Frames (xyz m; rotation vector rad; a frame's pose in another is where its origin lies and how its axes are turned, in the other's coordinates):
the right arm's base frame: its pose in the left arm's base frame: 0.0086 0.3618 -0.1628 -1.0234 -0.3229 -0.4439
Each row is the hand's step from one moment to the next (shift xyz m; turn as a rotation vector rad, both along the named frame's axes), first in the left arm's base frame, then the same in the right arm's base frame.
Working: the left arm's base frame: its pose in the right arm's base frame: 0.1406 -0.2864 -0.2360 1.0234 0.3229 0.4439

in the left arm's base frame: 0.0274 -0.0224 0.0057 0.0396 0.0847 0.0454
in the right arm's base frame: 0.0309 -0.0006 -0.0182 0.0379 0.0236 0.0939
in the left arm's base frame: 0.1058 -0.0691 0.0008 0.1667 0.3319 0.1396
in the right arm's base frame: 0.1060 0.0214 -0.0654 0.1408 0.1267 0.3487
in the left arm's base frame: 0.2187 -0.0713 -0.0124 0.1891 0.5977 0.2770
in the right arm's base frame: 0.1981 0.0865 -0.0797 0.1691 0.1538 0.6462
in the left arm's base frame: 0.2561 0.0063 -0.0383 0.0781 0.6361 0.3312
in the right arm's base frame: 0.2028 0.1589 -0.0265 0.0900 0.0752 0.7118
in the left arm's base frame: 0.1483 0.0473 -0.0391 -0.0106 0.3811 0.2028
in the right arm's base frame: 0.1008 0.1240 0.0145 0.0062 0.0132 0.4316
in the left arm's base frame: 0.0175 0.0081 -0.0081 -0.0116 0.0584 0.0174
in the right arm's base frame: 0.0098 0.0183 0.0022 -0.0139 0.0072 0.0600
